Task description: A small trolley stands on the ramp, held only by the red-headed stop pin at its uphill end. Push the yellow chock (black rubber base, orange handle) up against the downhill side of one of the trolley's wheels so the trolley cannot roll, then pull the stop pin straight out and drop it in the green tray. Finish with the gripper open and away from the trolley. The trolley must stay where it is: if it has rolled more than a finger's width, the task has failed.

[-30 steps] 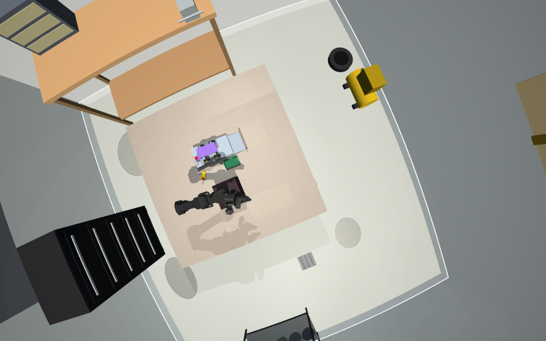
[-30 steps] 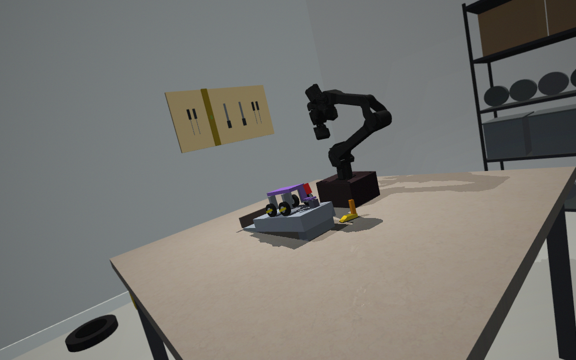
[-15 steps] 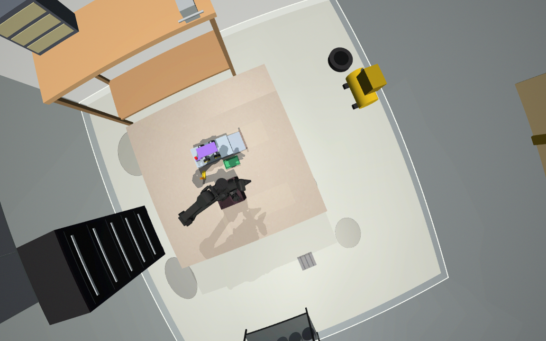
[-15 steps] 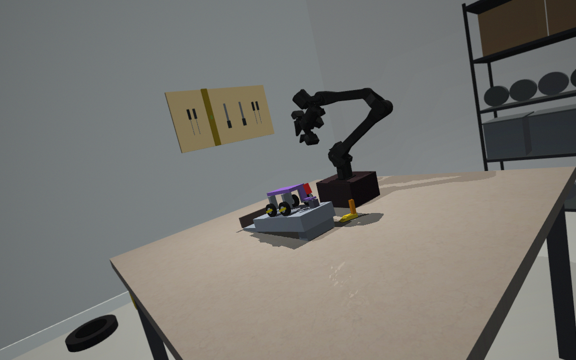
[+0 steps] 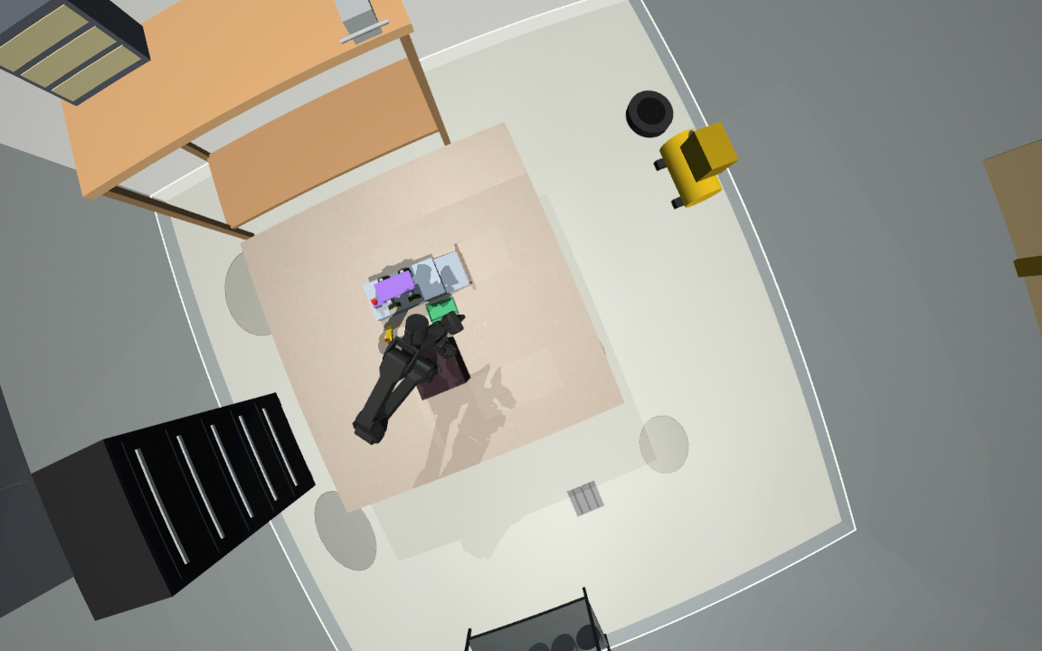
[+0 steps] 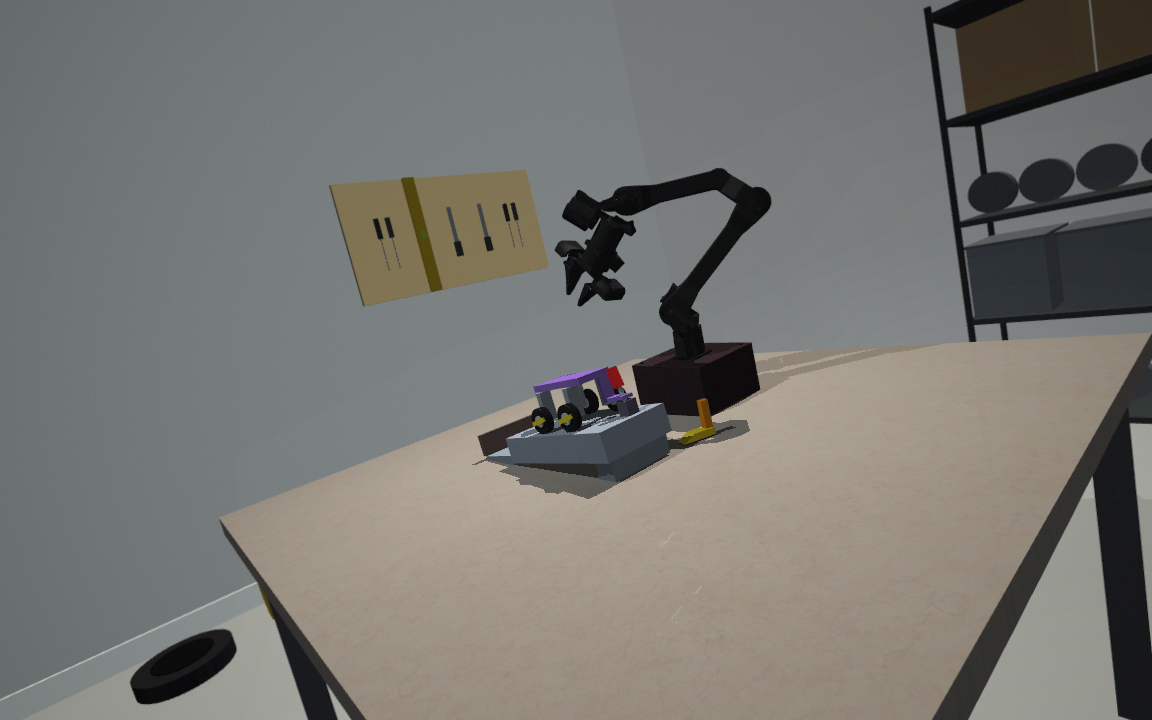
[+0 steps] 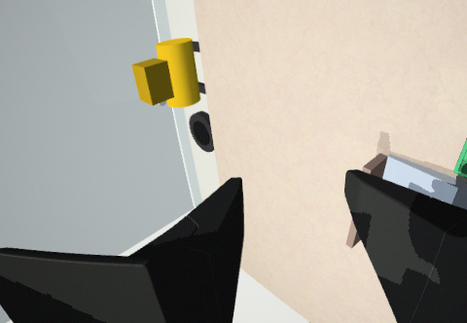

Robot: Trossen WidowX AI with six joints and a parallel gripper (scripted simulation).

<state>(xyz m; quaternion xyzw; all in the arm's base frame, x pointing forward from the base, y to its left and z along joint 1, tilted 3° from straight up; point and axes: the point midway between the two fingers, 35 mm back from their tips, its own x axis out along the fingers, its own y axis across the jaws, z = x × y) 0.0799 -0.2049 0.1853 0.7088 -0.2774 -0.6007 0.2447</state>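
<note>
The yellow chock lies 120 mm ahead of my gripper tip, 340 mm to the left of it and 250 mm below it. Round my gripper tip: purple trolley 240 mm ahead, 190 mm to the left, 170 mm below; then green tray 100 mm ahead, 100 mm to the left, 280 mm below; then low brown bar 210 mm ahead, 70 mm to the right, 250 mm below.
</note>
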